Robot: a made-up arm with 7 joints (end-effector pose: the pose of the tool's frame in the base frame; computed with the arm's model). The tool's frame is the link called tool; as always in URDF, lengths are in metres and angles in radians. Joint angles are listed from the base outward.
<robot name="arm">
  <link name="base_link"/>
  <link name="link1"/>
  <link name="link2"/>
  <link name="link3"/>
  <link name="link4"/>
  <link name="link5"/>
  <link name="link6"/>
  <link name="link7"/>
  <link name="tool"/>
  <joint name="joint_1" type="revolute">
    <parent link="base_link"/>
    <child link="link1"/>
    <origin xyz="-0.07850 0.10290 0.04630" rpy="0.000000 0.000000 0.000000"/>
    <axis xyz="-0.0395 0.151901 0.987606"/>
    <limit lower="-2.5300" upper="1.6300" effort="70" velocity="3"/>
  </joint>
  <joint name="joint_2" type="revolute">
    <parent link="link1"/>
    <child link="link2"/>
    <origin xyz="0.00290 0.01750 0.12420" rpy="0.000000 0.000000 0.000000"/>
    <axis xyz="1 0 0"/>
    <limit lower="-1.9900" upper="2.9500" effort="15" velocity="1.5"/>
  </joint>
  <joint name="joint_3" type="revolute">
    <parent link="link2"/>
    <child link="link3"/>
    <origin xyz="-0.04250 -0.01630 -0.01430" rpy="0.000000 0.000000 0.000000"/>
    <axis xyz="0 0 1"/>
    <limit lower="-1.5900" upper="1.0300" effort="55" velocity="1.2"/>
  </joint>
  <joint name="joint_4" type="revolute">
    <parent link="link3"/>
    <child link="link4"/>
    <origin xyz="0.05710 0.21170 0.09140" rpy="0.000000 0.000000 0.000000"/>
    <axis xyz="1 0 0"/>
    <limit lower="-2.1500" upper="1.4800" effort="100" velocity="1.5"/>
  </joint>
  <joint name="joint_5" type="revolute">
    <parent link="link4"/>
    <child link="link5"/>
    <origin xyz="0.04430 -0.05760 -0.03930" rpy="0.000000 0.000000 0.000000"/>
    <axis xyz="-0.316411 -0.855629 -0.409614"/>
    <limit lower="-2.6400" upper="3.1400" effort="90" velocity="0.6"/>
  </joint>
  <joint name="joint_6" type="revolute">
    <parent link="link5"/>
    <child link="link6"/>
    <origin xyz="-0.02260 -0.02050 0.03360" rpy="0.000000 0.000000 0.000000"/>
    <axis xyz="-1 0 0"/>
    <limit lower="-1.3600" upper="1.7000" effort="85" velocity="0.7"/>
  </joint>
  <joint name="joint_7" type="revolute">
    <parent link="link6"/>
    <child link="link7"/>
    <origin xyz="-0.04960 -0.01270 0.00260" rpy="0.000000 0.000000 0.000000"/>
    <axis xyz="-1 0 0"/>
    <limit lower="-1.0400" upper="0.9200" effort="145" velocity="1.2"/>
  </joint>
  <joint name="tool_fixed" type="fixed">
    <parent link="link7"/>
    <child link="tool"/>
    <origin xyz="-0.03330 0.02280 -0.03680" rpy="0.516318 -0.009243 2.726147"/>
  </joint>
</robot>
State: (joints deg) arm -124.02 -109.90 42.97 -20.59 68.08 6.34 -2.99
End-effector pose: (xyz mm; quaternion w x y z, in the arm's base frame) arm -73.7 206.4 60.6 0.1728 0.3754 0.8113 0.4136
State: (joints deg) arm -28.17 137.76 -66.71 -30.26 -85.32 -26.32 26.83
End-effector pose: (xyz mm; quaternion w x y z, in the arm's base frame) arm -24.4 2.9 18.0 0.5052 -0.3384 0.7339 -0.3028
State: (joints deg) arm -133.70 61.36 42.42 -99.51 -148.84 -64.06 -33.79
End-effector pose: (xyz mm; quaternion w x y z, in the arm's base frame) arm -163.3 226.4 466.4 0.3847 0.0982 -0.9177 -0.0150
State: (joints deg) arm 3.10 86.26 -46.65 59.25 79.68 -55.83 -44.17
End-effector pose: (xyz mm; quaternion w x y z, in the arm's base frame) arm 136.6 133.3 342.4 0.7520 -0.1732 -0.6348 -0.0388
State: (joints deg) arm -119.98 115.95 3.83 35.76 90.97 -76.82 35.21
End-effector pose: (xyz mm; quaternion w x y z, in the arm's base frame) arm -212.9 166.4 405.6 0.3698 -0.5289 -0.6227 -0.4425
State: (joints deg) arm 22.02 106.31 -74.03 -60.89 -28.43 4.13 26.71
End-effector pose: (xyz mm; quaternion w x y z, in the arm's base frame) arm 80.4 4.9 131.1 0.3736 -0.6660 -0.1836 -0.6190
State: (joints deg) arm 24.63 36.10 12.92 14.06 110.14 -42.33 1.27
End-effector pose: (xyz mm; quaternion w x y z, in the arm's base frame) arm -133.3 333.9 237.0 0.4364 -0.3850 -0.3777 0.7202
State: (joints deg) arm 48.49 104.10 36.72 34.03 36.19 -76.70 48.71
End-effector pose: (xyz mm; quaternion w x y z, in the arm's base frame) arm -152.2 -5.9 377.5 0.0800 -0.4237 0.8112 -0.3951
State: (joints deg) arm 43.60 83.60 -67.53 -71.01 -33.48 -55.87 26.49
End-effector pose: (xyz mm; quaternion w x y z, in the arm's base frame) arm 137.1 120.3 215.8 0.0632 -0.8223 -0.1881 -0.5334
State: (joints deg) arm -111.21 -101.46 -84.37 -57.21 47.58 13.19 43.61
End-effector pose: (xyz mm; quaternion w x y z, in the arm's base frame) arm -18.6 50.0 193.6 0.3374 -0.4024 -0.3505 0.7755
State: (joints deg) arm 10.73 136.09 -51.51 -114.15 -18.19 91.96 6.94
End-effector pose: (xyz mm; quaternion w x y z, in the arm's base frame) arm 145.5 -77.7 125.9 0.4528 0.1780 -0.6468 -0.5873
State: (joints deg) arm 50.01 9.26 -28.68 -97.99 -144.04 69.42 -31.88
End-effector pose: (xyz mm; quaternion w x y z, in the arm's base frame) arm 41.9 321.2 380.0 0.1848 -0.7901 -0.5596 -0.1684
